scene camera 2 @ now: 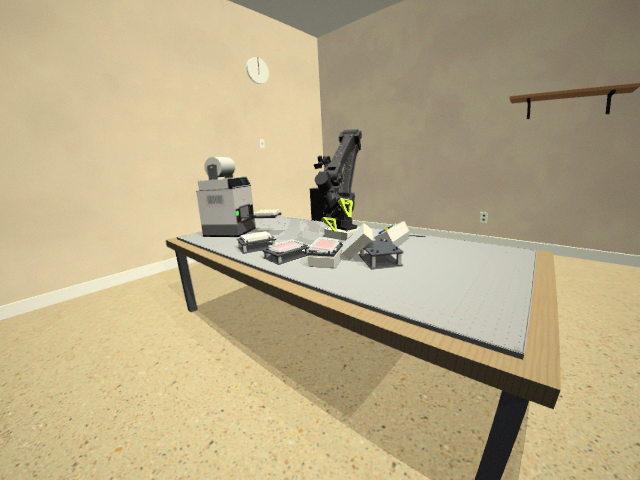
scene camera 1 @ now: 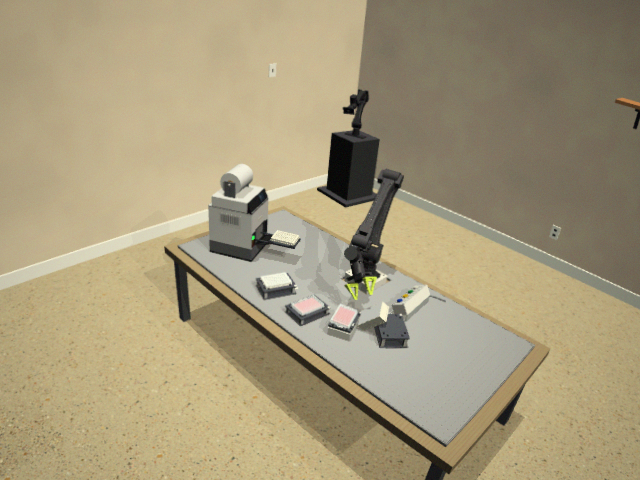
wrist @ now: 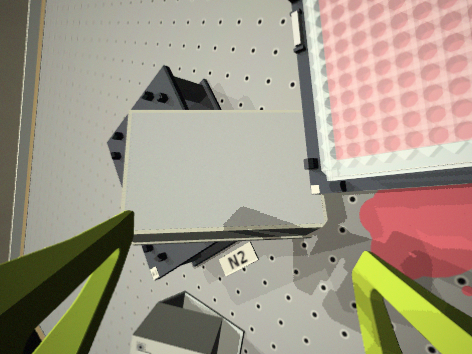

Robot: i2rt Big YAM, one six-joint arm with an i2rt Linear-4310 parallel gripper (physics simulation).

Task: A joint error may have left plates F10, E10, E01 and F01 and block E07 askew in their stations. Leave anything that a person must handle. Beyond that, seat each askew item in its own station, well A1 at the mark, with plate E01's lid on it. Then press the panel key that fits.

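My gripper (scene camera 1: pixel 362 296) (scene camera 2: pixel 339 222) (wrist: pixel 248 242) is open and empty, above the mat near the arm's base. In the wrist view a pale grey block (scene camera 1: pixel 384 313) (scene camera 2: pixel 367 235) (wrist: pixel 220 170) lies tilted across dark station N2 (scene camera 1: pixel 393 326) (scene camera 2: pixel 382 248) (wrist: pixel 159 89), its right end at the neighbouring station. A pink-welled plate (scene camera 1: pixel 344 316) (scene camera 2: pixel 325 244) (wrist: pixel 395 75) sits there, with a red spill (wrist: pixel 425 225) beside it. Another pink plate (scene camera 1: pixel 308 305) (scene camera 2: pixel 286 246) and a white plate (scene camera 1: pixel 276 281) (scene camera 2: pixel 256 237) sit on stations further left. Item names are not readable.
The key panel (scene camera 1: pixel 413 301) (scene camera 2: pixel 395 234) (wrist: pixel 175 325) stands beside N2; its keys are out of the wrist view. A grey machine (scene camera 1: pixel 227 227) (scene camera 2: pixel 219 209) at the far left holds a pale plate (scene camera 1: pixel 285 237) (scene camera 2: pixel 267 212) on its extended arm.
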